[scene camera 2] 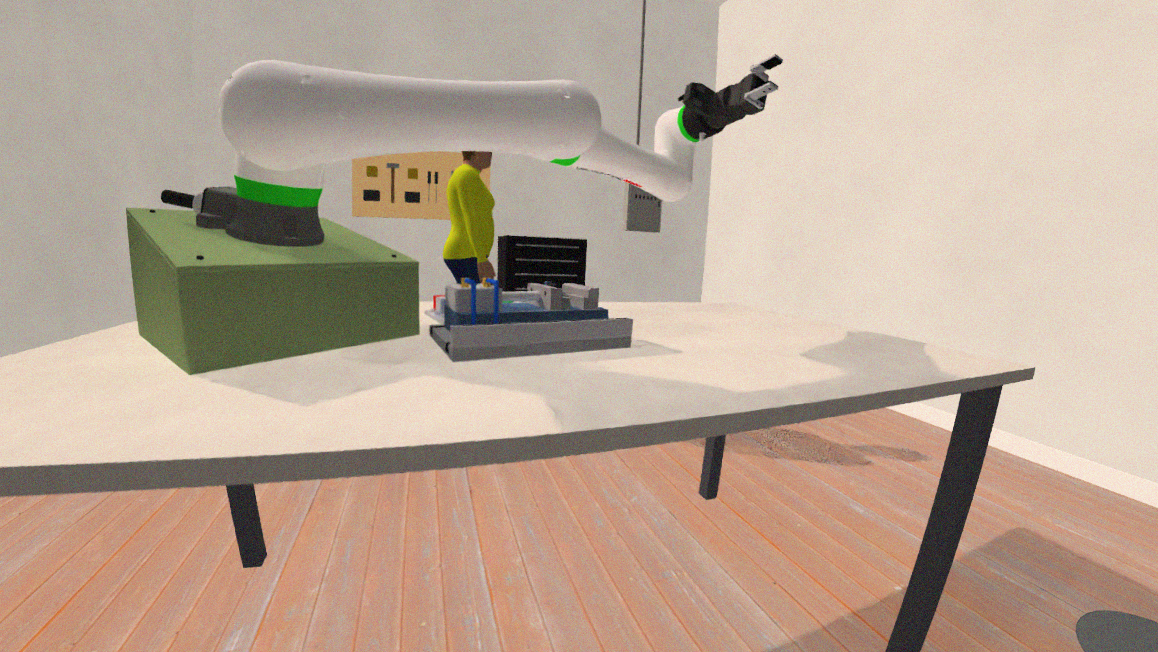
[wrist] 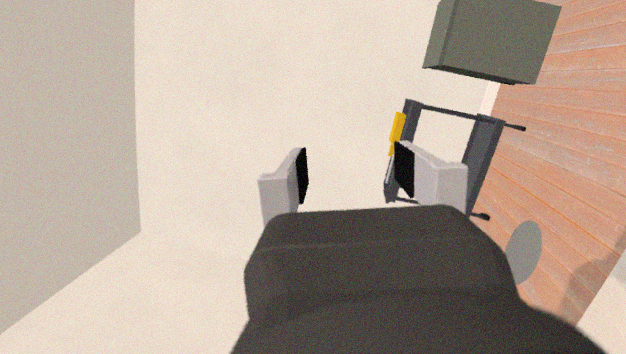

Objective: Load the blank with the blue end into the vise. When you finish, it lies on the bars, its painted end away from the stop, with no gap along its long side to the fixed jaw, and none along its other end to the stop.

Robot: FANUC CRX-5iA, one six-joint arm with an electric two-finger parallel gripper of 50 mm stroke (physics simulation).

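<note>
My gripper (scene camera 2: pixel 769 75) (wrist: pixel 350 162) is open, with nothing between its two fingers. It is raised high above the table, up and to the right of the vise, and points away from it toward the wall. The vise (scene camera 2: pixel 580 296), with grey jaws on a dark blue base, stands on the table in the scene view. It is small there, and the bars and the stop cannot be made out. A blank with a blue end cannot be told apart in the scene view and does not show in the wrist view.
A grey tray-like rail (scene camera 2: pixel 541 334) runs along the vise's near side. Blue hooked parts (scene camera 2: pixel 496 301) stand at its left. The green pedestal (scene camera 2: pixel 303 303) carries the arm on the table (scene camera 2: pixel 388 404). A person (scene camera 2: pixel 470 214) in yellow stands behind. A cart (wrist: pixel 482 145) shows beyond the fingers.
</note>
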